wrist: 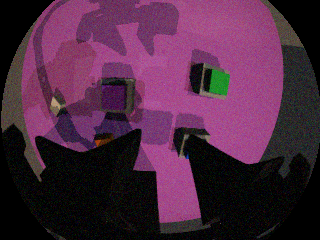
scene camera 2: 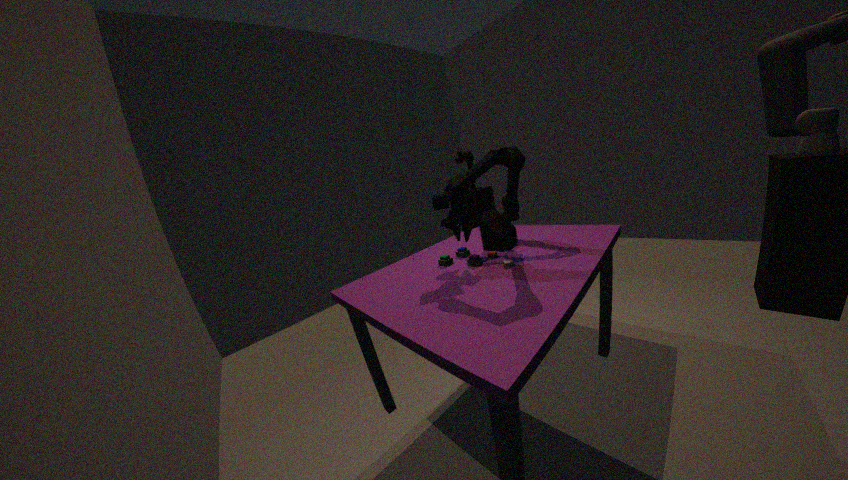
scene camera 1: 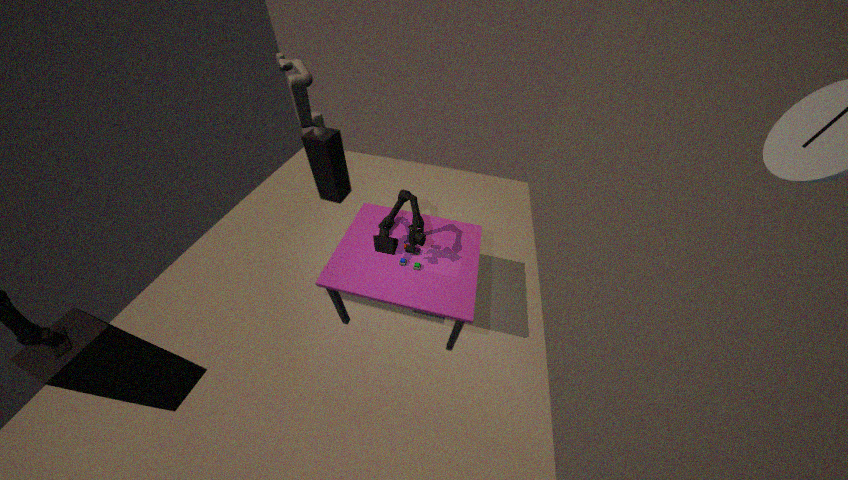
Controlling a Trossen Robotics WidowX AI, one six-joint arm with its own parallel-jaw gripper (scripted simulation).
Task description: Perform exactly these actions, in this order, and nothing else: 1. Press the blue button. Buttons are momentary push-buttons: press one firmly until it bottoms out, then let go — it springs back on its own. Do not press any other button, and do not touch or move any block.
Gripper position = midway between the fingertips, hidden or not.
I see my gripper (scene camera 2: 462, 241).
My gripper also shows in the wrist view (wrist: 165, 136).
